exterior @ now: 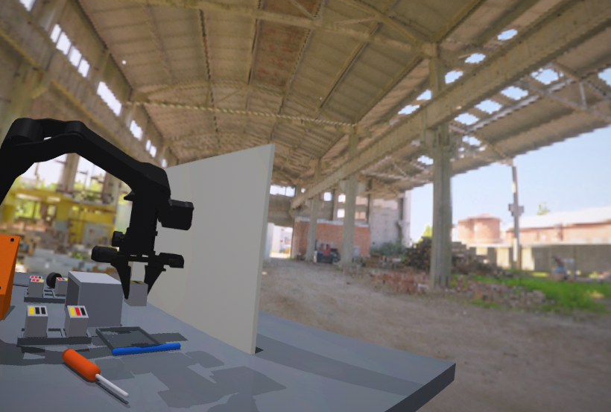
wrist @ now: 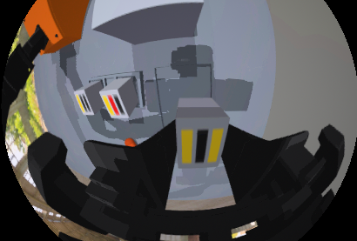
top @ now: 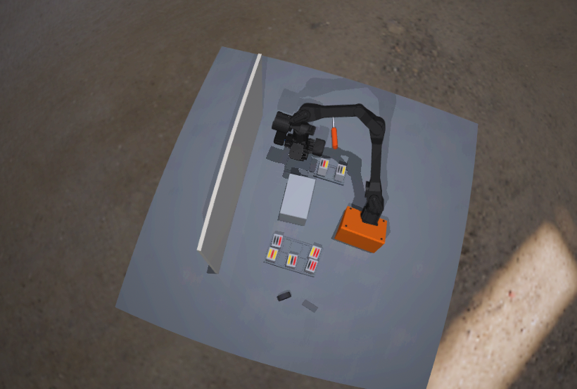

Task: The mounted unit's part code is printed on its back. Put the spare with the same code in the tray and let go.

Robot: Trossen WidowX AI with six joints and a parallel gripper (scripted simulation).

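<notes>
My gripper tip is 8 cm above the dark tray and 1 cm past it. Also, from my gripper tip: white panel: 20 cm ahead, 18 cm to the left, 14 cm above; then blue pen: 8 cm below, 7 cm to the right; then grey spare: 2 cm above.
</notes>
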